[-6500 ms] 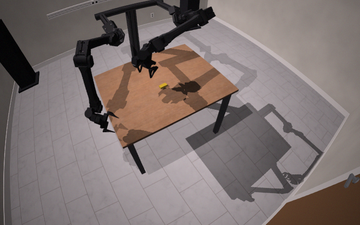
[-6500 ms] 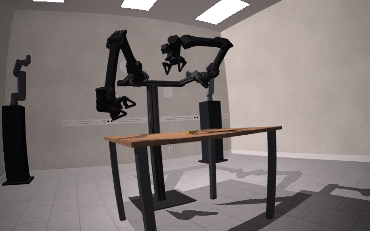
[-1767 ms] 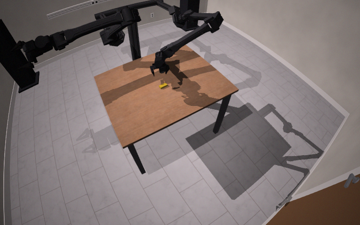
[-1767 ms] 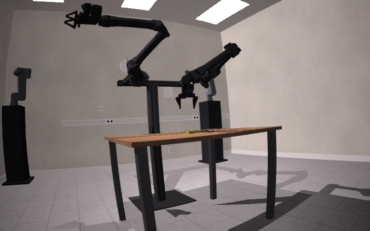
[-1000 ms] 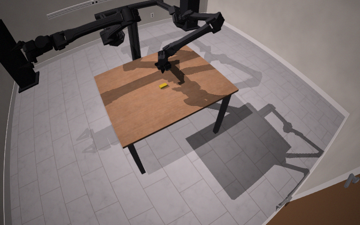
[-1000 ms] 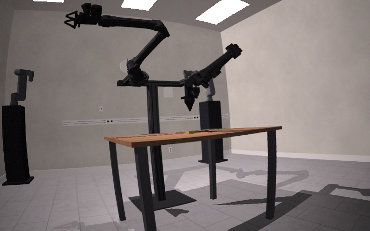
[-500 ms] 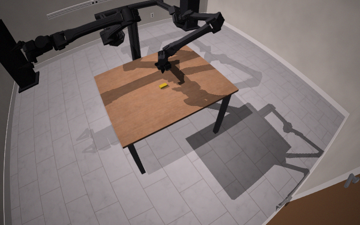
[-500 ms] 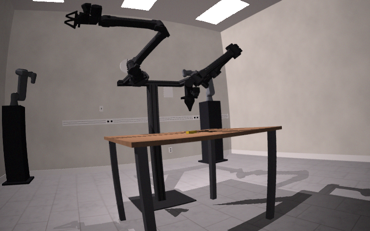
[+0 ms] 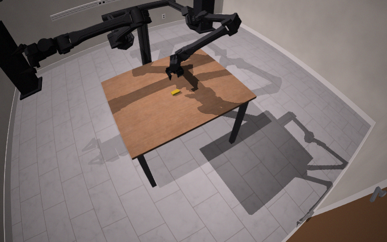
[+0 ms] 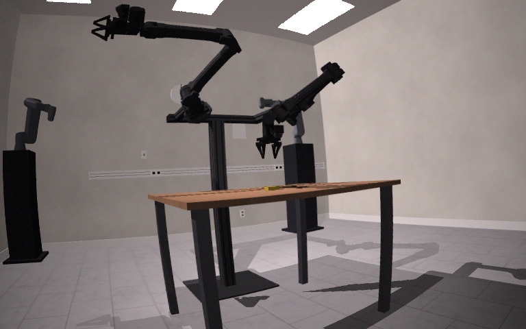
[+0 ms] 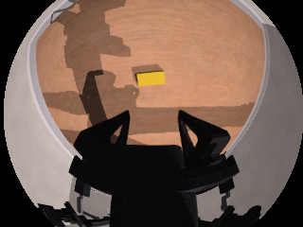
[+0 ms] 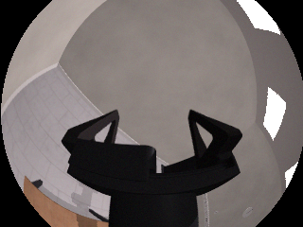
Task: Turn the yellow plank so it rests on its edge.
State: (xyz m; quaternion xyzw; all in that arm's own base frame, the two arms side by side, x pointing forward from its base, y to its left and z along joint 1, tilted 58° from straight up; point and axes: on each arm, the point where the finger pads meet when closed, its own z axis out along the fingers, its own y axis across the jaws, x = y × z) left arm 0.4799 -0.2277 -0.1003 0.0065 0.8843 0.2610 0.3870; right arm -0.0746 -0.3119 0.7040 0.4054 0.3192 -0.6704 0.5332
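The yellow plank lies 15 cm below my left hand.
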